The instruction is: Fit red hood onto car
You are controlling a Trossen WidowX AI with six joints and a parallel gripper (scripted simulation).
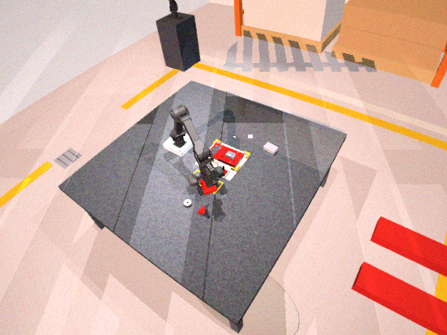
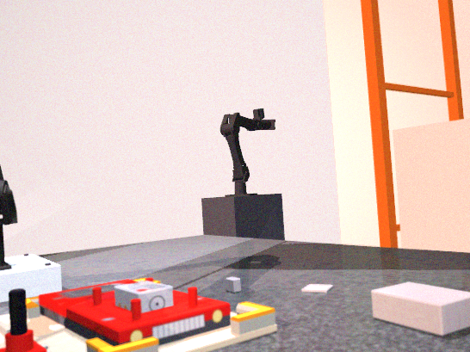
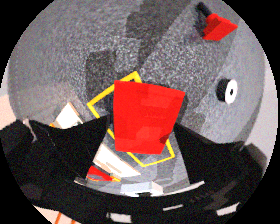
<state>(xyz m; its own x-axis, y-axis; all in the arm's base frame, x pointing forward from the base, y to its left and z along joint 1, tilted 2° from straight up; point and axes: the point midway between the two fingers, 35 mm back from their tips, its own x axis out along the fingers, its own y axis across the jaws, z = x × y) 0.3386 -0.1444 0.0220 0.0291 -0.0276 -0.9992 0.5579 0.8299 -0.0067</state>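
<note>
Right now the red hood is 10 mm above my gripper tip. Round my gripper tip: engine block 20 mm behind, 240 mm to the left, 10 mm above.
</note>
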